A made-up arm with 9 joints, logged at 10 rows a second.
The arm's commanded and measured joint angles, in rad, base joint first. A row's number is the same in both.
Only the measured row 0 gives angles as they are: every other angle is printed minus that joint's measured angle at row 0.
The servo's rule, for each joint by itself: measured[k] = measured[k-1] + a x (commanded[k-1-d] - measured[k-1]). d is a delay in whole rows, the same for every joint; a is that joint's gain. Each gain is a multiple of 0.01, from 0.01 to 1. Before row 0 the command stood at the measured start. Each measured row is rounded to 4 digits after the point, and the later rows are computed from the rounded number. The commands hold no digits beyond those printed.
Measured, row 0:
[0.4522, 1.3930, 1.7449, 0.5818, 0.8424, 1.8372, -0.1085, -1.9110, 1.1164]
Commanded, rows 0 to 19:
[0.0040, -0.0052, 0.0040, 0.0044, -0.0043, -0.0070, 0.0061, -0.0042, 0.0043]
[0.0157, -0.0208, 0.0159, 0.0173, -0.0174, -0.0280, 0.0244, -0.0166, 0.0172]
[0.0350, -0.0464, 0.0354, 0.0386, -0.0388, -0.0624, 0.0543, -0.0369, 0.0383]
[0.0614, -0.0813, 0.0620, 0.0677, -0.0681, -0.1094, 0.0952, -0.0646, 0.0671]
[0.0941, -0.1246, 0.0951, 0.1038, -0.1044, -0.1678, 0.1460, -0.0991, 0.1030]
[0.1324, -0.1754, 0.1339, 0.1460, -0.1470, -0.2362, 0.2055, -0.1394, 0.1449]
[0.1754, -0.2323, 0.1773, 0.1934, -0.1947, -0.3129, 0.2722, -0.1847, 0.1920]
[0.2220, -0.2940, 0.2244, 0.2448, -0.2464, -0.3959, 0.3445, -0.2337, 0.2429]
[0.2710, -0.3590, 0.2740, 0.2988, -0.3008, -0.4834, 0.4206, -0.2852, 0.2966]
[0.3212, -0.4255, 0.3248, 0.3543, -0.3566, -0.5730, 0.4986, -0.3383, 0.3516]
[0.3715, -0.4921, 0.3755, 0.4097, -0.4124, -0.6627, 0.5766, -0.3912, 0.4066]
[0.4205, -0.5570, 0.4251, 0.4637, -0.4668, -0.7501, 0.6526, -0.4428, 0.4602]
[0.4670, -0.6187, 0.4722, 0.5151, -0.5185, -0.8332, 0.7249, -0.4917, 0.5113]
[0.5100, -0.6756, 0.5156, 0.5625, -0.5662, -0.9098, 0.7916, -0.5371, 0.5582]
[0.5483, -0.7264, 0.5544, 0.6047, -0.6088, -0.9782, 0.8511, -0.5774, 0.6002]
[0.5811, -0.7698, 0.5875, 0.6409, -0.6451, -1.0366, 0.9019, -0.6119, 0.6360]
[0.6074, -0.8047, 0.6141, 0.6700, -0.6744, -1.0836, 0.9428, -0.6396, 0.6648]
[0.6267, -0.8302, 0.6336, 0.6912, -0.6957, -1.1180, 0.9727, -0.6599, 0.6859]
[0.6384, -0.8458, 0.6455, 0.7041, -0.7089, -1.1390, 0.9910, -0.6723, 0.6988]
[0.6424, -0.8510, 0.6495, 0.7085, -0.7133, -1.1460, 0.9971, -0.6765, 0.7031]
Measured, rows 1 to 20:
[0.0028, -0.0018, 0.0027, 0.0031, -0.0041, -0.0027, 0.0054, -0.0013, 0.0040]
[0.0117, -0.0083, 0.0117, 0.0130, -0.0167, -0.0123, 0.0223, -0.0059, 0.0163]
[0.0278, -0.0213, 0.0278, 0.0309, -0.0377, -0.0313, 0.0508, -0.0152, 0.0368]
[0.0510, -0.0417, 0.0511, 0.0567, -0.0666, -0.0610, 0.0903, -0.0300, 0.0650]
[0.0807, -0.0699, 0.0810, 0.0897, -0.1025, -0.1016, 0.1399, -0.0507, 0.1003]
[0.1164, -0.1058, 0.1170, 0.1291, -0.1448, -0.1527, 0.1983, -0.0773, 0.1418]
[0.1571, -0.1488, 0.1580, 0.1741, -0.1922, -0.2136, 0.2641, -0.1095, 0.1885]
[0.2019, -0.1982, 0.2032, 0.2236, -0.2437, -0.2829, 0.3357, -0.1468, 0.2391]
[0.2496, -0.2529, 0.2513, 0.2762, -0.2979, -0.3591, 0.4113, -0.1883, 0.2926]
[0.2990, -0.3116, 0.3013, 0.3309, -0.3537, -0.4404, 0.4890, -0.2333, 0.3475]
[0.3490, -0.3730, 0.3518, 0.3861, -0.4095, -0.5249, 0.5670, -0.2807, 0.4025]
[0.3983, -0.4356, 0.4016, 0.4404, -0.4639, -0.6105, 0.6432, -0.3293, 0.4562]
[0.4457, -0.4979, 0.4496, 0.4927, -0.5158, -0.6951, 0.7159, -0.3780, 0.5074]
[0.4901, -0.5583, 0.4945, 0.5416, -0.5637, -0.7767, 0.7833, -0.4257, 0.5546]
[0.5303, -0.6155, 0.5352, 0.5858, -0.6065, -0.8533, 0.8436, -0.4712, 0.5970]
[0.5654, -0.6680, 0.5708, 0.6244, -0.6432, -0.9230, 0.8955, -0.5134, 0.6333]
[0.5944, -0.7145, 0.6002, 0.6563, -0.6728, -0.9840, 0.9376, -0.5513, 0.6626]
[0.6167, -0.7538, 0.6229, 0.6807, -0.6946, -1.0349, 0.9688, -0.5839, 0.6843]
[0.6317, -0.7851, 0.6383, 0.6971, -0.7082, -1.0745, 0.9886, -0.6104, 0.6978]
[0.6391, -0.8075, 0.6459, 0.7051, -0.7130, -1.1017, 0.9962, -0.6302, 0.7027]
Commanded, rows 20 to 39:
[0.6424, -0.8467, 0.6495, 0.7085, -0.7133, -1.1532, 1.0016, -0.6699, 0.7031]
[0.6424, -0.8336, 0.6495, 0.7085, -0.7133, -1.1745, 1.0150, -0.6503, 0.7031]
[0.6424, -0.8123, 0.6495, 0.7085, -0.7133, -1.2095, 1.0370, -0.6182, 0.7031]
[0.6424, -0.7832, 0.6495, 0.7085, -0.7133, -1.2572, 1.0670, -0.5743, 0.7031]
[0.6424, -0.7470, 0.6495, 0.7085, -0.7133, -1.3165, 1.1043, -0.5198, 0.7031]
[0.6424, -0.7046, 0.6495, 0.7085, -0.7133, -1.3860, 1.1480, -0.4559, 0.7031]
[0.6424, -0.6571, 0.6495, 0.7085, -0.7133, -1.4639, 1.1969, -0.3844, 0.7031]
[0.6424, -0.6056, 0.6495, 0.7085, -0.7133, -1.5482, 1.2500, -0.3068, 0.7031]
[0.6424, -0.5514, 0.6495, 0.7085, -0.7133, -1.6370, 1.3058, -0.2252, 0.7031]
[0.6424, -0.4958, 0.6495, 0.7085, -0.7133, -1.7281, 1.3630, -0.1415, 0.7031]
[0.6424, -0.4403, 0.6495, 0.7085, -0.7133, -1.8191, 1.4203, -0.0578, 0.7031]
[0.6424, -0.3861, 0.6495, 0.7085, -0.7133, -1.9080, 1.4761, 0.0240, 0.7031]
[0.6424, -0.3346, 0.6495, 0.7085, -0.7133, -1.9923, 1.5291, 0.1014, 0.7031]
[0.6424, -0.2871, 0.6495, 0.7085, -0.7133, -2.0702, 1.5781, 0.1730, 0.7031]
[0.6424, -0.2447, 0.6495, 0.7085, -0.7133, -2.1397, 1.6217, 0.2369, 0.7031]
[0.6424, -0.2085, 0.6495, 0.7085, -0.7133, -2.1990, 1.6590, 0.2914, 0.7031]
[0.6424, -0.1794, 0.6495, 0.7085, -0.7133, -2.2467, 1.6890, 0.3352, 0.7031]
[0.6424, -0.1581, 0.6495, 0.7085, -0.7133, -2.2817, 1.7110, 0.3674, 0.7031]
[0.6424, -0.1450, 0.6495, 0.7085, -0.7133, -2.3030, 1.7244, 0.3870, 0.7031]
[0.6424, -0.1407, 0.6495, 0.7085, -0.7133, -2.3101, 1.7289, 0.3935, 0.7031]
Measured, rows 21 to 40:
[0.6414, -0.8208, 0.6483, 0.7075, -0.7133, -1.1213, 1.0010, -0.6421, 0.7031]
[0.6421, -0.8252, 0.6491, 0.7082, -0.7133, -1.1415, 1.0135, -0.6446, 0.7031]
[0.6423, -0.8208, 0.6494, 0.7084, -0.7133, -1.1673, 1.0344, -0.6367, 0.7031]
[0.6424, -0.8080, 0.6495, 0.7085, -0.7133, -1.2015, 1.0634, -0.6180, 0.7031]
[0.6424, -0.7873, 0.6495, 0.7085, -0.7133, -1.2452, 1.0998, -0.5885, 0.7031]
[0.6424, -0.7592, 0.6495, 0.7085, -0.7133, -1.2987, 1.1427, -0.5487, 0.7031]
[0.6424, -0.7245, 0.6495, 0.7085, -0.7133, -1.3615, 1.1909, -0.4994, 0.7031]
[0.6424, -0.6841, 0.6495, 0.7085, -0.7133, -1.4324, 1.2435, -0.4416, 0.7031]
[0.6424, -0.6390, 0.6495, 0.7085, -0.7133, -1.5101, 1.2989, -0.3767, 0.7031]
[0.6424, -0.5903, 0.6495, 0.7085, -0.7133, -1.5929, 1.3559, -0.3061, 0.7031]
[0.6424, -0.5393, 0.6495, 0.7085, -0.7133, -1.6789, 1.4132, -0.2316, 0.7031]
[0.6424, -0.4872, 0.6495, 0.7085, -0.7133, -1.7660, 1.4692, -0.1549, 0.7031]
[0.6424, -0.4353, 0.6495, 0.7085, -0.7133, -1.8520, 1.5225, -0.0780, 0.7031]
[0.6424, -0.3849, 0.6495, 0.7085, -0.7133, -1.9349, 1.5720, -0.0027, 0.7031]
[0.6424, -0.3372, 0.6495, 0.7085, -0.7133, -2.0127, 1.6162, 0.0692, 0.7031]
[0.6424, -0.2934, 0.6495, 0.7085, -0.7133, -2.0835, 1.6543, 0.1359, 0.7031]
[0.6424, -0.2546, 0.6495, 0.7085, -0.7133, -2.1455, 1.6852, 0.1957, 0.7031]
[0.6424, -0.2218, 0.6495, 0.7085, -0.7133, -2.1973, 1.7082, 0.2472, 0.7031]
[0.6424, -0.1957, 0.6495, 0.7085, -0.7133, -2.2375, 1.7226, 0.2891, 0.7031]
[0.6424, -0.1770, 0.6495, 0.7085, -0.7133, -2.2651, 1.7282, 0.3204, 0.7031]

